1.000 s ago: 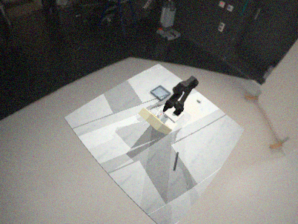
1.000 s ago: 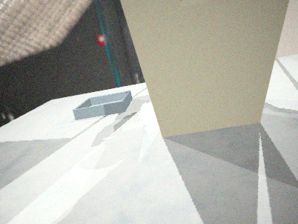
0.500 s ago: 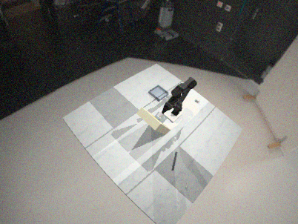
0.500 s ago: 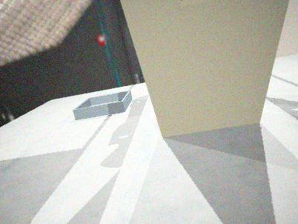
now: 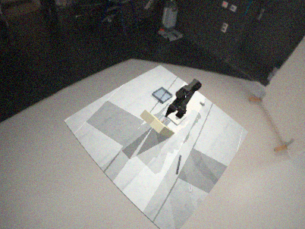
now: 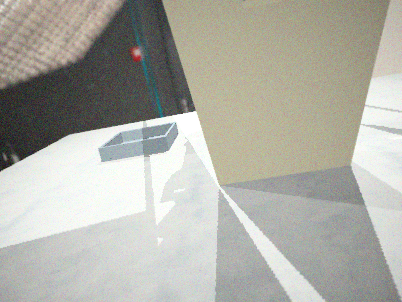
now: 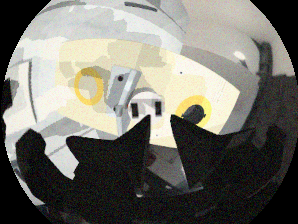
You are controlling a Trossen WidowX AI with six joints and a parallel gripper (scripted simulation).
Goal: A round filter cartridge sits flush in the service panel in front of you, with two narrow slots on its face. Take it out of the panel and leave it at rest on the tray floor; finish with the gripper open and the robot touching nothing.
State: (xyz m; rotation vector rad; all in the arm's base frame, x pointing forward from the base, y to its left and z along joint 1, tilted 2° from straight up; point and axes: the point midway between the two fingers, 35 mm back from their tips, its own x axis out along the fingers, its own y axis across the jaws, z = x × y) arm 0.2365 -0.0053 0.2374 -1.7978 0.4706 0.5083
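The round filter cartridge lies 10 mm ahead of my gripper tip and 30 mm below it. The rest, counted from my gripper tip: service panel (50 mm ahead, 10 mm to the right, 50 mm below); tray (360 mm behind, 260 mm to the right, 220 mm below).
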